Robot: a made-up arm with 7 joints.
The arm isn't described. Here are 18 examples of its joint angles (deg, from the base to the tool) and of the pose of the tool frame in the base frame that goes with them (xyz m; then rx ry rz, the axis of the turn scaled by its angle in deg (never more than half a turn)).
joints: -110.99 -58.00 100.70 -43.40 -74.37 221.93 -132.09
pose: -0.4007 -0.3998 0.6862 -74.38 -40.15 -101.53
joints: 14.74 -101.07 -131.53 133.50 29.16 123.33 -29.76
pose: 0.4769 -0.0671 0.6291 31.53 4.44 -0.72
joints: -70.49 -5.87 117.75 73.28 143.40 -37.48 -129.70
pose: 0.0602 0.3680 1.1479 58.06 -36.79 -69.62
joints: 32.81 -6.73 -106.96 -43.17 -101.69 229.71 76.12
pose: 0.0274 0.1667 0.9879 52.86 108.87 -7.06
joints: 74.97 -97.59 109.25 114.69 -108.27 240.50 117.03
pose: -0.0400 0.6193 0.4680 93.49 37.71 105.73
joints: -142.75 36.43 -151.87 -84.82 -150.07 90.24 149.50
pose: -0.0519 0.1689 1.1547 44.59 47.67 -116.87
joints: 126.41 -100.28 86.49 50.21 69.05 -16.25 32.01
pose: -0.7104 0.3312 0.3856 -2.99 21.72 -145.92
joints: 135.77 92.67 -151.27 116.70 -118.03 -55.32 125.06
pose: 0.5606 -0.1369 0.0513 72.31 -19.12 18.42
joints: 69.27 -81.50 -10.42 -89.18 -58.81 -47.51 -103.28
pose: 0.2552 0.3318 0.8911 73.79 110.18 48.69
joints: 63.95 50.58 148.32 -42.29 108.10 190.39 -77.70
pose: -0.1064 -0.5894 0.8454 -71.60 -39.99 51.22
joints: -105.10 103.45 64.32 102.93 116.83 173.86 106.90
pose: 0.1841 0.3127 0.3627 27.65 -13.07 -88.61
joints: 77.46 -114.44 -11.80 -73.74 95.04 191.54 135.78
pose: 0.1150 0.6138 0.2391 78.22 59.09 63.54
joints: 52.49 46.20 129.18 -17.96 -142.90 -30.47 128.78
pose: -0.0731 -0.6562 1.1084 -57.90 66.42 12.93
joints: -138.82 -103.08 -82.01 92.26 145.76 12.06 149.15
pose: -0.6195 0.1576 0.1440 141.74 -37.23 -41.78
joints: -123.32 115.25 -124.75 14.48 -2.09 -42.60 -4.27
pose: 0.1994 0.7124 -0.0759 -86.25 -75.28 119.49
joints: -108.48 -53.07 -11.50 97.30 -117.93 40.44 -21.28
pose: -0.2104 -0.6999 0.3933 134.78 17.53 -102.02
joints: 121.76 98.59 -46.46 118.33 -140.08 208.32 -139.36
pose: 0.4435 -0.4177 0.6265 -60.45 -80.88 69.83
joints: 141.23 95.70 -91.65 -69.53 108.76 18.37 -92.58
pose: 0.4431 -0.6962 0.4717 -21.54 -23.89 158.35
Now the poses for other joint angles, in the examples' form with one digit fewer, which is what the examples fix.
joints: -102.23 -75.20 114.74 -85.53 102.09 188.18 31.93
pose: -0.331 -0.545 0.662 143.1 -47.6 51.1
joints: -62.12 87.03 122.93 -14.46 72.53 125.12 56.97
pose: -0.335 0.663 0.565 -42.6 -16.6 14.5
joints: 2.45 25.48 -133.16 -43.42 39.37 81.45 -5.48
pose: -0.260 0.170 1.146 -15.9 18.1 75.0
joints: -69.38 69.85 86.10 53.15 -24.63 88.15 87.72
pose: -0.201 0.792 0.761 -78.7 -50.3 -114.6
